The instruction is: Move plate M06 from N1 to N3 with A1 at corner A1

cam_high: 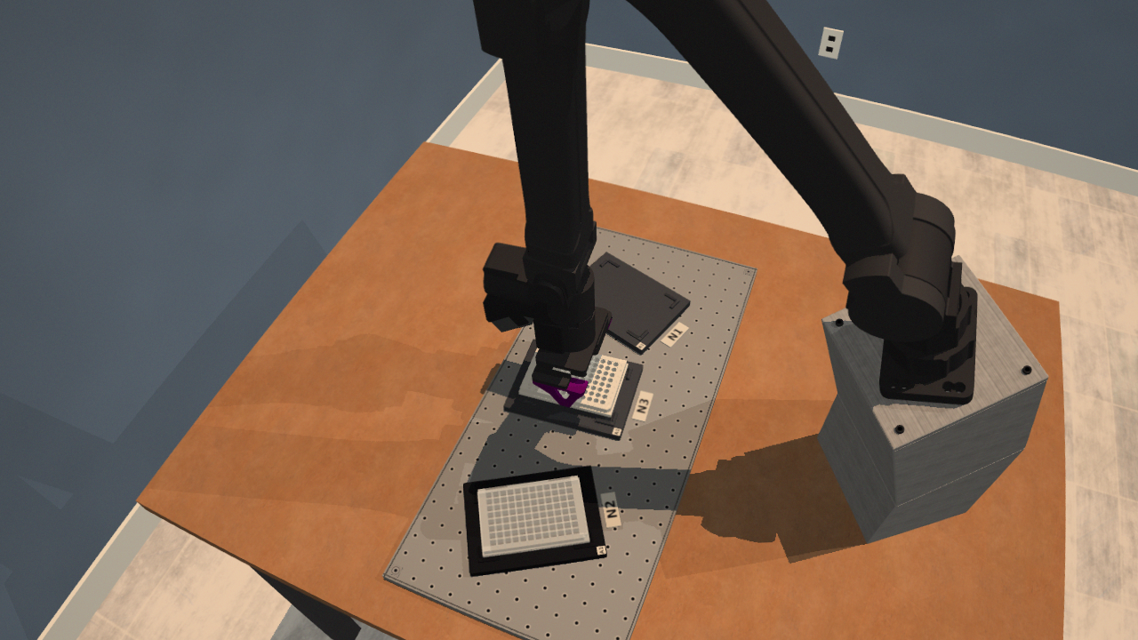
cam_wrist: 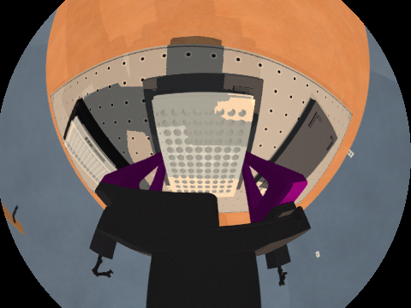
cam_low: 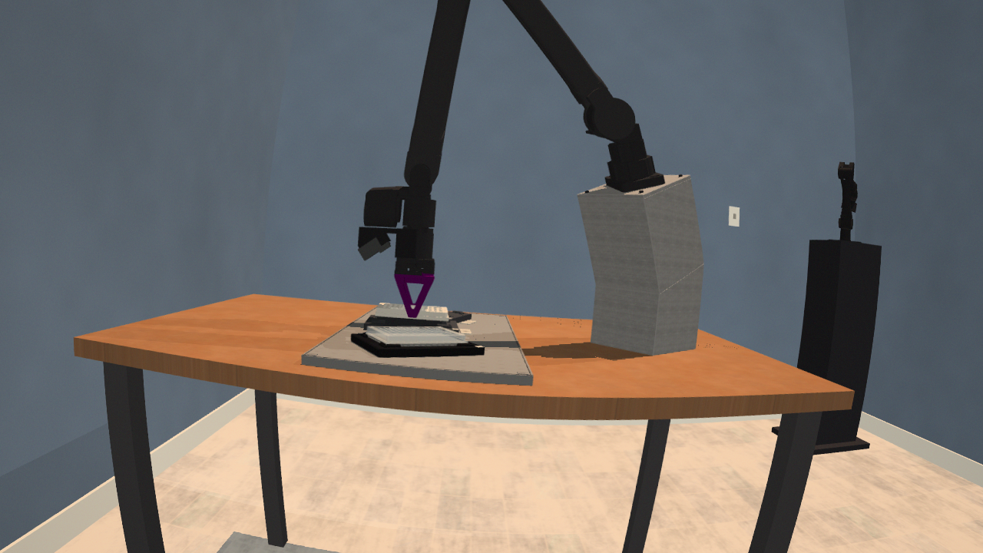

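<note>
Right now my hand is right at the plate M06. From my hand the other things lie so: label N1: 100 mm behind, 140 mm to the right, 30 mm below; landing nest N3: 30 mm below; plate nest N1: 10 mm behind, 170 mm to the right, 30 mm below.
</note>
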